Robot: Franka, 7 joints.
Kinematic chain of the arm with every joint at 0, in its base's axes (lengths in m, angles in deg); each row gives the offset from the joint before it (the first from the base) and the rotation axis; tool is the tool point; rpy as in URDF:
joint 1: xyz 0 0 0.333 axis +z
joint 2: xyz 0 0 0 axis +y
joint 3: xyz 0 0 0.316 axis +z
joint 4: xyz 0.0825 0 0 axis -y
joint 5: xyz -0.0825 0 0.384 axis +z
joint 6: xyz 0 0 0 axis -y
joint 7: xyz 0.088 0 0 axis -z
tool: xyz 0 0 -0.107 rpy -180 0 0
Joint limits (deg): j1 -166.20..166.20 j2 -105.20..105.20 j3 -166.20..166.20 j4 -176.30..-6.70 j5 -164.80..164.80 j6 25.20..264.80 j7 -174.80..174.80
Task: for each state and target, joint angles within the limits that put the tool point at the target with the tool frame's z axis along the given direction. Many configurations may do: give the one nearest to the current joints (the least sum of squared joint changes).
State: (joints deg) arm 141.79 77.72 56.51 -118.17 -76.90 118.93 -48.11
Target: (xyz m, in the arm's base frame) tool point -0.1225 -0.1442 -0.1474 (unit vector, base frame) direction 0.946 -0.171 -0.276
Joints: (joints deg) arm 128.51 98.37 25.99 -129.21 -56.68 118.35 -48.11
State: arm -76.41 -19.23 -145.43 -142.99 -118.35 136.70 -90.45
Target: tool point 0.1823 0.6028 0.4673 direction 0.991 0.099 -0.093
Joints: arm -112.18 -11.99 -166.20 -106.40 -94.52 103.85 -90.45
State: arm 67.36 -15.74 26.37 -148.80 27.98 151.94 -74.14
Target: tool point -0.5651 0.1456 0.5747 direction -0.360 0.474 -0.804
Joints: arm 75.84 -30.95 77.37 -109.60 15.85 134.68 -74.14
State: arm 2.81 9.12 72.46 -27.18 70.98 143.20 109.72
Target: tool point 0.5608 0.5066 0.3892 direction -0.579 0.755 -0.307
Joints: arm 9.84 51.93 43.70 -66.69 41.42 107.58 109.72
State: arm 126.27 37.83 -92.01 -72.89 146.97 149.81 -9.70
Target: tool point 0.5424 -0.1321 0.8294 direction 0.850 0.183 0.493
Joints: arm 98.80 8.54 -117.81 -82.00 134.79 147.16 -9.70
